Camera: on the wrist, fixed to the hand. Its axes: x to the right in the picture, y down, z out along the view.
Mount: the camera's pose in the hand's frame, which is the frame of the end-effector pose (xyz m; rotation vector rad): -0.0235 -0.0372 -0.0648 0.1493 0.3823 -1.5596
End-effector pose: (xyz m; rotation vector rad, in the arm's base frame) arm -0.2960 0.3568 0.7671 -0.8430 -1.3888 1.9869
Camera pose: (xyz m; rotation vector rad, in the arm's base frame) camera -0.2281 0.3888 0.7894 0.0768 -1.0224 0.6307
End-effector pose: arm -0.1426 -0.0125 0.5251 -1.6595 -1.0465 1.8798
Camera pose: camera -0.0815 0.0103 0.5684 -0.5567 -1.3166 0.5391
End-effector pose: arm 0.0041 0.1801 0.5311 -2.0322 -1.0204 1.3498
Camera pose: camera 0.0467 0.1838 0.5967 -0.7392 -1.6118 0.1563
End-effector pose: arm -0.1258 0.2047 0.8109 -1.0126 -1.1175 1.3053
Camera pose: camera -0.0539 0.1836 0.8339 -0.0512 -1.0335 -0.0832
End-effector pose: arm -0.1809 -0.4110 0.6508 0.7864 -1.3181 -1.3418
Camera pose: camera -0.1225 -0.4122 0.5986 2.2707 -0.3046 -2.0200
